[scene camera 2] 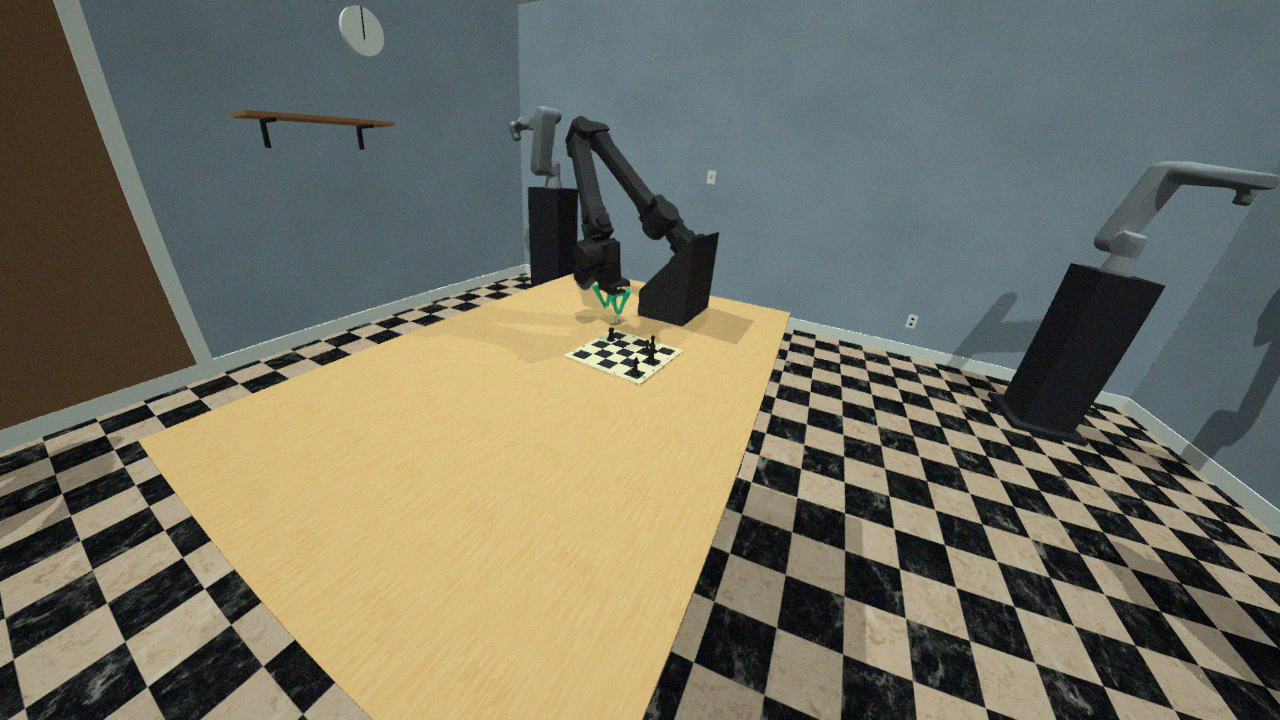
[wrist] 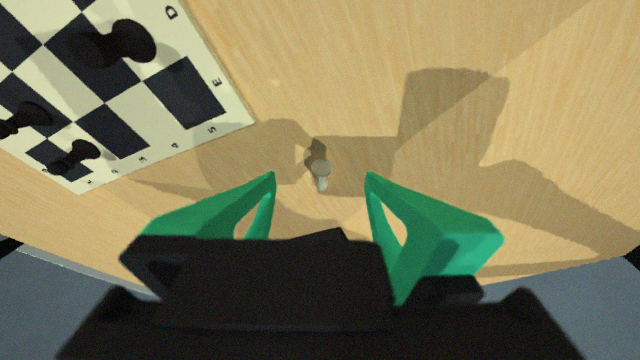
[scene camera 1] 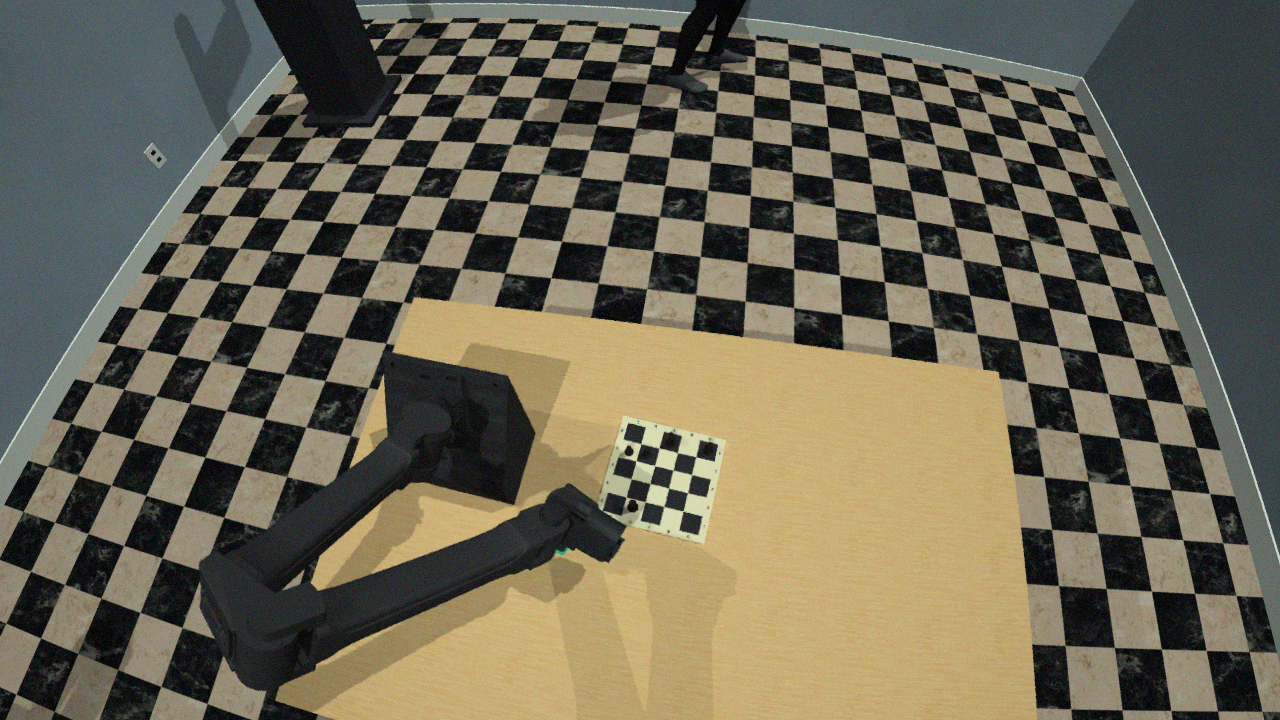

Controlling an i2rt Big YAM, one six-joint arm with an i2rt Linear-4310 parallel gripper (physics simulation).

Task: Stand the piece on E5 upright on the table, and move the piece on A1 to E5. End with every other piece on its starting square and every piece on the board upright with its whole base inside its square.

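Where they show: gripper, between the fingertips: (scene camera 2: 612, 311) (wrist: 320, 179); arm's base, origin of its link: (scene camera 2: 690, 250) (scene camera 1: 445, 401).
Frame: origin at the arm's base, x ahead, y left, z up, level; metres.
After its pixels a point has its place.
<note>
A small white piece (scene camera 2: 617, 319) {x 0.210, y -0.139, z -0.197 m} (wrist: 321, 168) {x 0.209, y -0.145, z -0.199 m} appears to lie on its side on the table, off the board near its E5 corner, base disc showing in the wrist view. My gripper (scene camera 2: 612, 309) {x 0.223, y -0.151, z -0.169 m} (wrist: 320, 179) {x 0.223, y -0.151, z -0.169 m} is partly open and empty; its green fingertips are above the white piece, one to each side in the wrist view. In the overhead view the arm hides the fingertips. The chessboard (scene camera 1: 707, 528) {x 0.485, y -0.118, z -0.205 m} (scene camera 2: 581, 360) {x 0.484, y -0.096, z -0.204 m} (wrist: 202, 92) {x 0.300, y -0.104, z -0.204 m} has no piece on E5. The dark piece (scene camera 2: 635, 365) {x 0.480, y 0.042, z -0.181 m} at the board's A1 corner looks upright.
A dark piece (scene camera 1: 632, 506) {x 0.340, y -0.099, z -0.171 m} (scene camera 2: 611, 333) {x 0.342, y -0.090, z -0.184 m} (wrist: 137, 40) {x 0.337, y -0.099, z -0.197 m} stands on D5, close to the E5 corner. More dark pieces stand by the E1 side, including one on E2 (scene camera 1: 628, 450) {x 0.317, y 0.014, z -0.182 m} (wrist: 85, 150) {x 0.317, y 0.012, z -0.198 m}. The black arm mount (scene camera 1: 465, 438) {x 0.035, y -0.046, z -0.050 m} (scene camera 2: 680, 277) {x 0.117, y 0.014, z -0.061 m} stands near the board.
</note>
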